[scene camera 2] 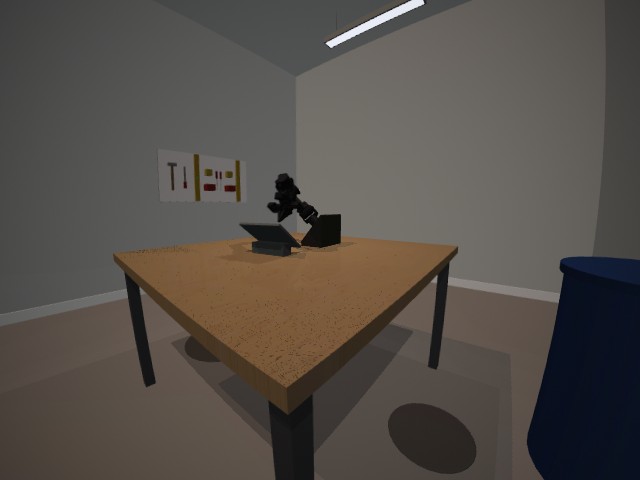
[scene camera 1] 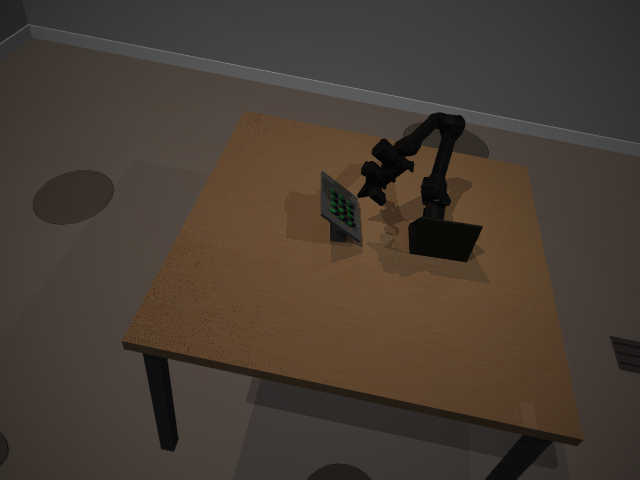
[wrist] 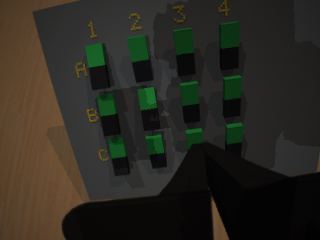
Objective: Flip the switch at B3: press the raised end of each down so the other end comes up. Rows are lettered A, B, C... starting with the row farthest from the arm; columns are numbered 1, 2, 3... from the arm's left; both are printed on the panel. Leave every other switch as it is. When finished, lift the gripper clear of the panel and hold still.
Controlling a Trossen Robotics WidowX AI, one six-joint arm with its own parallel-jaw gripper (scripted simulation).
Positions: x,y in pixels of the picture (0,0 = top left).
Labels:
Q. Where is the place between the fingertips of my gripper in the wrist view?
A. At 200,151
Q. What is my gripper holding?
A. Nothing.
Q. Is my gripper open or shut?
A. Shut.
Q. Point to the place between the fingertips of my gripper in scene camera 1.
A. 357,196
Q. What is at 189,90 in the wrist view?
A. A rocker switch.

